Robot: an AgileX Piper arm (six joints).
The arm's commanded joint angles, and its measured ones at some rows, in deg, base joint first. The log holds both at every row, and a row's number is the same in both.
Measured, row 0:
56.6, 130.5, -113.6, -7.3, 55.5, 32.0
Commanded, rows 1 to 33:
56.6, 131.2, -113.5, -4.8, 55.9, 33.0
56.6, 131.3, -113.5, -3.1, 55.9, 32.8
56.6, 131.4, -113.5, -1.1, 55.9, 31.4
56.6, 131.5, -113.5, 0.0, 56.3, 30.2
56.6, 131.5, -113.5, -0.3, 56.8, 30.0
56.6, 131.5, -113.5, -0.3, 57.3, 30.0
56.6, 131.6, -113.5, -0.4, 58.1, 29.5
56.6, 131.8, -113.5, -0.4, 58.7, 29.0
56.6, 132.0, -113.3, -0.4, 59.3, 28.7
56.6, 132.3, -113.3, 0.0, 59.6, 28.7
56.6, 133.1, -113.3, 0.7, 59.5, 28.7
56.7, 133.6, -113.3, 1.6, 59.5, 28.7
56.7, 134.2, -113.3, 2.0, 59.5, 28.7
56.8, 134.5, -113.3, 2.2, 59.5, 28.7
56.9, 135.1, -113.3, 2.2, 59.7, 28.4
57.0, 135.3, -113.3, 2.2, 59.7, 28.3
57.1, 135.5, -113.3, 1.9, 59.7, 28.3
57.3, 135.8, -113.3, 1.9, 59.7, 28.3
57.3, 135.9, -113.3, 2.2, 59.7, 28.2
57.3, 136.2, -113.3, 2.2, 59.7, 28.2
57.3, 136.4, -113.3, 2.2, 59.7, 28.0
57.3, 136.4, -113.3, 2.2, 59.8, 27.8
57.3, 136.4, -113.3, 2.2, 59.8, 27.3
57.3, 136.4, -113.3, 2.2, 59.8, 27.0
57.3, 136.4, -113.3, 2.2, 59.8, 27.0
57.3, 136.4, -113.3, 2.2, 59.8, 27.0
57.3, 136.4, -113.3, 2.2, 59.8, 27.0
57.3, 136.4, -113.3, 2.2, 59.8, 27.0
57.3, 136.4, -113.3, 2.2, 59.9, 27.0
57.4, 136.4, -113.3, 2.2, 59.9, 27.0
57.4, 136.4, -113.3, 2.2, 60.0, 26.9
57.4, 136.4, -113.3, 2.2, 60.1, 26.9
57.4, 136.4, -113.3, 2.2, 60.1, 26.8
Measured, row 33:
57.1, 136.4, -113.6, 2.1, 59.6, 27.4
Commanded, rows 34 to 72:
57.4, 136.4, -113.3, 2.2, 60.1, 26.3
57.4, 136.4, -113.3, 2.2, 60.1, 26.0
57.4, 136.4, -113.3, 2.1, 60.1, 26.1
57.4, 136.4, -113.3, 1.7, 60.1, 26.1
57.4, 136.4, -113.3, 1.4, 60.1, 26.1
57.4, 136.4, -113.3, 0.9, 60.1, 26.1
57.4, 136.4, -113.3, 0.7, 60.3, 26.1
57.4, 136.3, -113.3, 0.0, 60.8, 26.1
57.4, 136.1, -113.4, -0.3, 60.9, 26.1
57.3, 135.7, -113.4, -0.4, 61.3, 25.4
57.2, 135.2, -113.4, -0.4, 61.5, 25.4
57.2, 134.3, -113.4, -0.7, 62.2, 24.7
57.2, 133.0, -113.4, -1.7, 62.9, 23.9
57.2, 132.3, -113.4, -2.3, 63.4, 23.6
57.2, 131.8, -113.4, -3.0, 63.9, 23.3
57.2, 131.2, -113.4, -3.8, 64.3, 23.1
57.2, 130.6, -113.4, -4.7, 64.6, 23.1
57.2, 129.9, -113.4, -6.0, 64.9, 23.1
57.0, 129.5, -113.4, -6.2, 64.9, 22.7
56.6, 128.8, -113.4, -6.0, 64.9, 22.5
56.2, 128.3, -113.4, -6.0, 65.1, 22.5
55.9, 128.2, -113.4, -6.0, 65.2, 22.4
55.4, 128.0, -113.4, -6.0, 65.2, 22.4
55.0, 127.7, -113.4, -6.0, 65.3, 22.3
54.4, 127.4, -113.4, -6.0, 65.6, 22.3
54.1, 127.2, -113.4, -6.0, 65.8, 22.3
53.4, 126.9, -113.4, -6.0, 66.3, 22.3
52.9, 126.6, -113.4, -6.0, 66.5, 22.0
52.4, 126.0, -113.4, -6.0, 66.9, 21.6
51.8, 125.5, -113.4, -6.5, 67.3, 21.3
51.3, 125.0, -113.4, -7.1, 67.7, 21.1
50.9, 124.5, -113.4, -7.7, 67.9, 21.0
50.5, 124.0, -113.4, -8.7, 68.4, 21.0
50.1, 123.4, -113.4, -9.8, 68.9, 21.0
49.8, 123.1, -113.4, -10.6, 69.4, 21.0
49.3, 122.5, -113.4, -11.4, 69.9, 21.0
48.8, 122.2, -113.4, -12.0, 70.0, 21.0
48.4, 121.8, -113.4, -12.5, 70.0, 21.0
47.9, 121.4, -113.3, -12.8, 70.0, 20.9
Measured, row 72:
49.7, 124.1, -113.2, -9.6, 69.6, 21.6
